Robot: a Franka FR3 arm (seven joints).
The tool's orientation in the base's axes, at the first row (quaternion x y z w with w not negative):
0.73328 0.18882 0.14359 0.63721
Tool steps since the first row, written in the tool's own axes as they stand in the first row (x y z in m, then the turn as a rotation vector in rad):
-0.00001 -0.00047 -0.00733 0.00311 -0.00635 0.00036
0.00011 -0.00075 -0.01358 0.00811 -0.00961 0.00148
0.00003 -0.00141 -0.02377 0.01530 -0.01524 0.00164
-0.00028 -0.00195 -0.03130 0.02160 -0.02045 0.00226
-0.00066 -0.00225 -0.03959 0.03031 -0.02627 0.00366
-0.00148 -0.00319 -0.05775 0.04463 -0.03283 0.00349
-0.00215 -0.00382 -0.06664 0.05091 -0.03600 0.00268
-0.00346 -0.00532 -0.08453 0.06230 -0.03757 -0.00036
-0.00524 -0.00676 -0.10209 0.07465 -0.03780 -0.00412
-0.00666 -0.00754 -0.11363 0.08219 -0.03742 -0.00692
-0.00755 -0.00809 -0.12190 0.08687 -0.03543 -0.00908
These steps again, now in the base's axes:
-0.00336 0.00650 0.00061 0.00233 0.00185 -0.00642
-0.00610 0.01209 0.00125 0.00696 0.00355 -0.00996
-0.01083 0.02110 0.00209 0.01289 0.00737 -0.01577
-0.01455 0.02765 0.00267 0.01827 0.01033 -0.02120
-0.01866 0.03481 0.00360 0.02608 0.01378 -0.02742
-0.02767 0.05053 0.00536 0.03810 0.02128 -0.03431
-0.03234 0.05812 0.00606 0.04301 0.02525 -0.03752
-0.04171 0.07344 0.00724 0.05160 0.03335 -0.03897
-0.05135 0.08825 0.00845 0.06084 0.04237 -0.03901
-0.05789 0.09784 0.00941 0.06630 0.04826 -0.03845
-0.06246 0.10478 0.01011 0.06967 0.05208 -0.03631

